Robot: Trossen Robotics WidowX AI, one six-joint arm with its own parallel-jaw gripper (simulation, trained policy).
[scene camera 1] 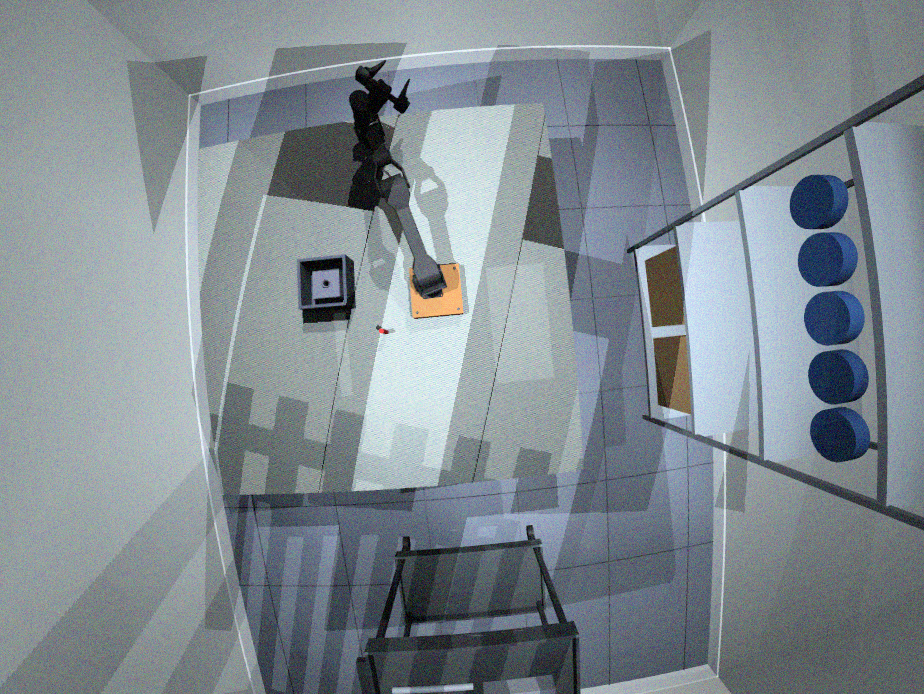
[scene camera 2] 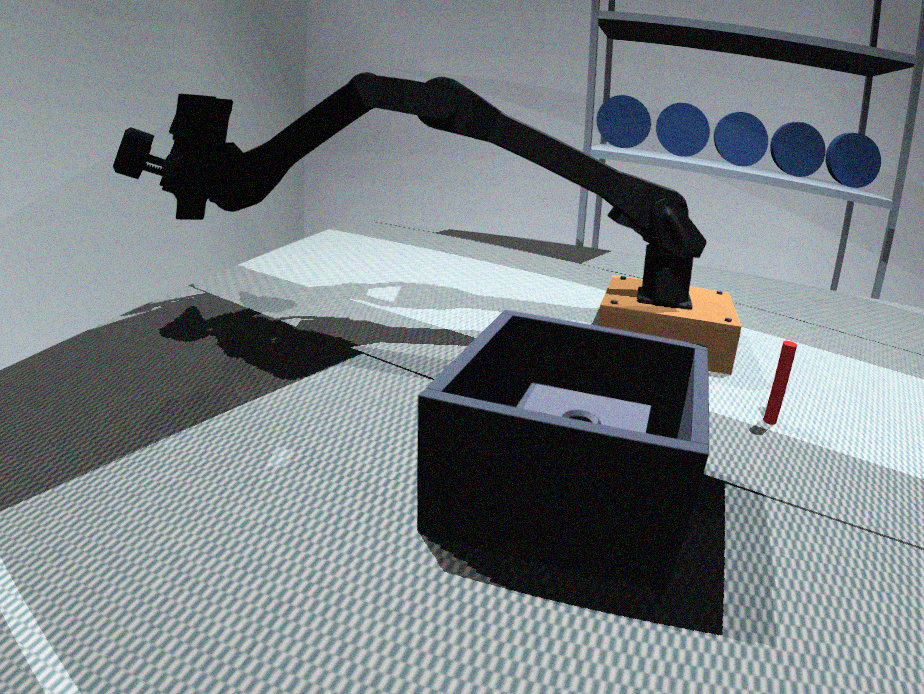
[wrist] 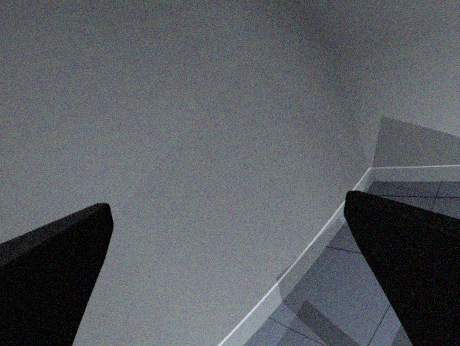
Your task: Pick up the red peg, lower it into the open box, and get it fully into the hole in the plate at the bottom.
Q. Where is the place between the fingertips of the gripper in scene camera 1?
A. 397,69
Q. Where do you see a pale plate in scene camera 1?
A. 327,284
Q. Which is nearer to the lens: the red peg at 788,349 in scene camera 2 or the pale plate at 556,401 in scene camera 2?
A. The pale plate.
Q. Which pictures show the pale plate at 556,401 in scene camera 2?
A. Scene camera 1 and scene camera 2 only.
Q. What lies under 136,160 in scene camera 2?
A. The gripper.
